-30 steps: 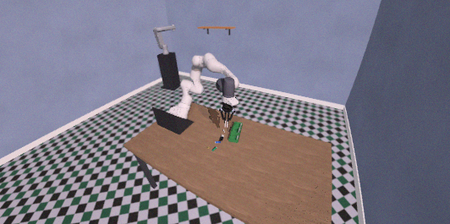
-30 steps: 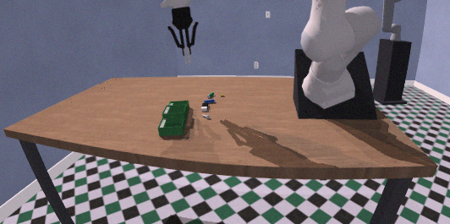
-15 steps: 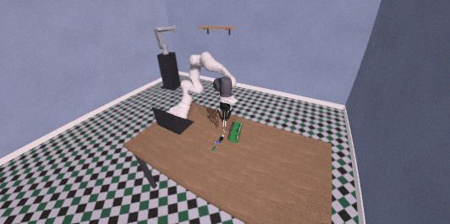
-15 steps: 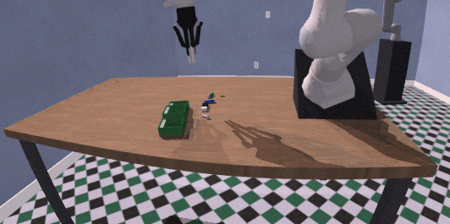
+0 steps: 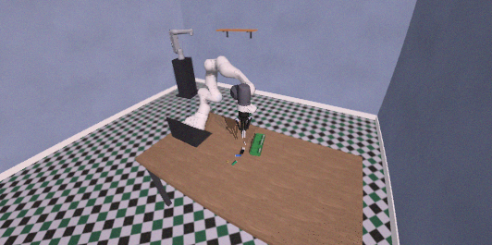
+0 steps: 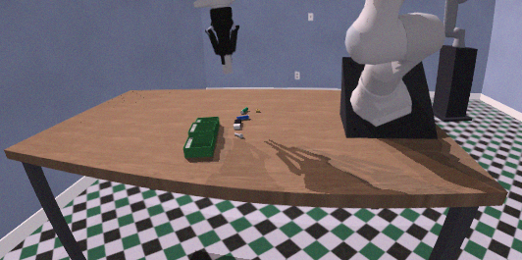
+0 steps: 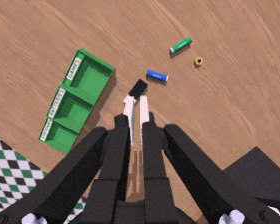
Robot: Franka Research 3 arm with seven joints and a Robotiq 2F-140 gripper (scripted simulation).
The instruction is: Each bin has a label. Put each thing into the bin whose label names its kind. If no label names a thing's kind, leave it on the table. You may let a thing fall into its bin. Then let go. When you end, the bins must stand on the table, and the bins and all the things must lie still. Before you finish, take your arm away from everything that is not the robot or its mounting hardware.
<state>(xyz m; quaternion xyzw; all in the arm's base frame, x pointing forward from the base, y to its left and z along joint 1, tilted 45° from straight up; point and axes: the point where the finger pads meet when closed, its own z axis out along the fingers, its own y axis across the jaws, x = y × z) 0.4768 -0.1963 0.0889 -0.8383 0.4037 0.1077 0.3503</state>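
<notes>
The joined green bins lies 20 cm below my hand, 14 cm to the left of it and 7 cm ahead of it. From my hand the other things lie so: green cylinder (22 cm below, 12 cm to the right, 4 cm behind); then black-and-white block (22 cm below, 3 cm to the left, 3 cm behind); then blue cylinder (22 cm below, 4 cm behind, 3 cm to the right).
</notes>
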